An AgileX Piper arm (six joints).
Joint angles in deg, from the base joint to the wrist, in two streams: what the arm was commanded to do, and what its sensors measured. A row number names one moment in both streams.
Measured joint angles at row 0:
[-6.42, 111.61, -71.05, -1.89, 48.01, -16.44]
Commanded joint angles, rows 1 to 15:
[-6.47, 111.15, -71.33, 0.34, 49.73, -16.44]
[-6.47, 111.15, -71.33, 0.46, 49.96, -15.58]
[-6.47, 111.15, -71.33, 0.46, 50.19, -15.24]
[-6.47, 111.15, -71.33, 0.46, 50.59, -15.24]
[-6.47, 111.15, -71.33, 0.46, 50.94, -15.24]
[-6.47, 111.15, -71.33, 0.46, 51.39, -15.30]
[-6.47, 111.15, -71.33, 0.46, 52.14, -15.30]
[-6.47, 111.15, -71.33, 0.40, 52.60, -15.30]
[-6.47, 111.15, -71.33, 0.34, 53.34, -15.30]
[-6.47, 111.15, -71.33, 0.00, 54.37, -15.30]
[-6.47, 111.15, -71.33, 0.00, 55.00, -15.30]
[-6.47, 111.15, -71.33, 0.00, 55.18, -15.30]
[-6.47, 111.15, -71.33, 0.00, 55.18, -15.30]
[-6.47, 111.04, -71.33, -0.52, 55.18, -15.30]
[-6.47, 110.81, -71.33, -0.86, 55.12, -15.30]
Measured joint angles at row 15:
[-6.42, 111.61, -71.05, 0.00, 54.49, -15.41]
